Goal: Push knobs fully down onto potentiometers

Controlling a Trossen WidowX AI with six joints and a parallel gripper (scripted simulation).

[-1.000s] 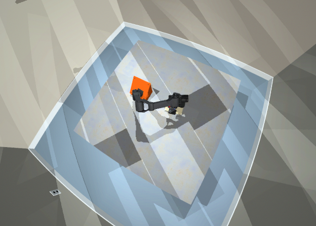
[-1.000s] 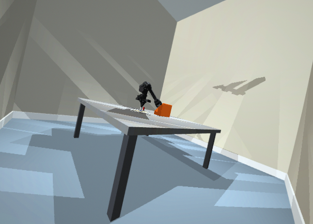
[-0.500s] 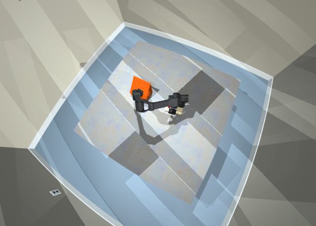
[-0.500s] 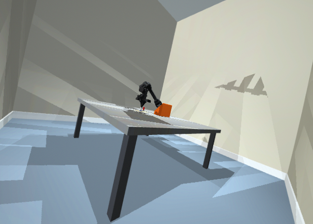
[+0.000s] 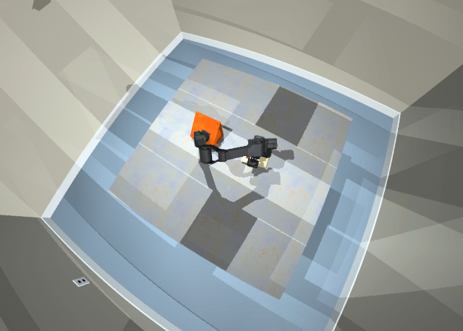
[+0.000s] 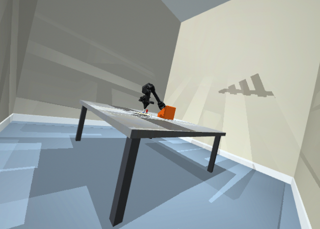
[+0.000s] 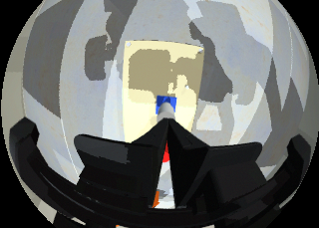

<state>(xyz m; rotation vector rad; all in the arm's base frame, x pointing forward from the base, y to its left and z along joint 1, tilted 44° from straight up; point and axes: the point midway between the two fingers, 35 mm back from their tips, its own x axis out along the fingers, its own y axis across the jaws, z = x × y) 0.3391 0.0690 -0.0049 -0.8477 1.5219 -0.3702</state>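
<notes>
Right now my gripper tip is 4 cm past the red knob, 2 cm above it and 1 cm to the left of it.
</notes>
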